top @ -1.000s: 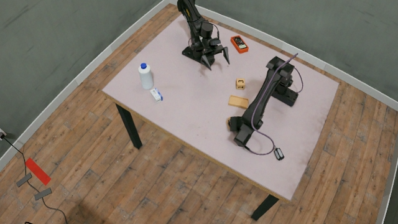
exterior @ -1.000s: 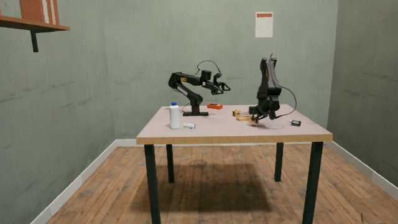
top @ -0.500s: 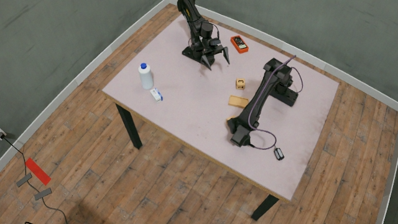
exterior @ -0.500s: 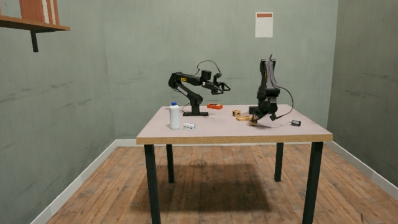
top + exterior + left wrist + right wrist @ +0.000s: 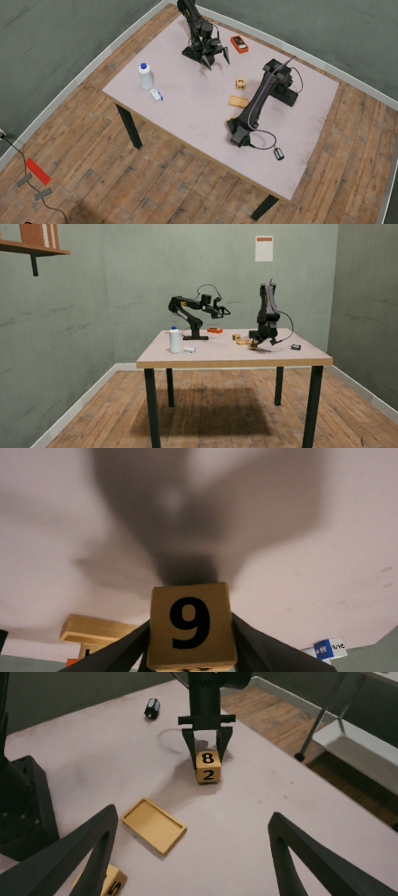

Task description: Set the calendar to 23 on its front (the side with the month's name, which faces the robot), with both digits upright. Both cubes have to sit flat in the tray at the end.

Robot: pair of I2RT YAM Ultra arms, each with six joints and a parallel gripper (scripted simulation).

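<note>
The wooden tray lies 150 mm behind my left hand, 40 mm to the right of it and 20 mm below it. The rest, counted from my left hand: number cube (right at my left hand); white bottle (10 mm ahead, 520 mm to the right, 50 mm above); black object (20 mm ahead, 270 mm to the left, 20 mm below).
</note>
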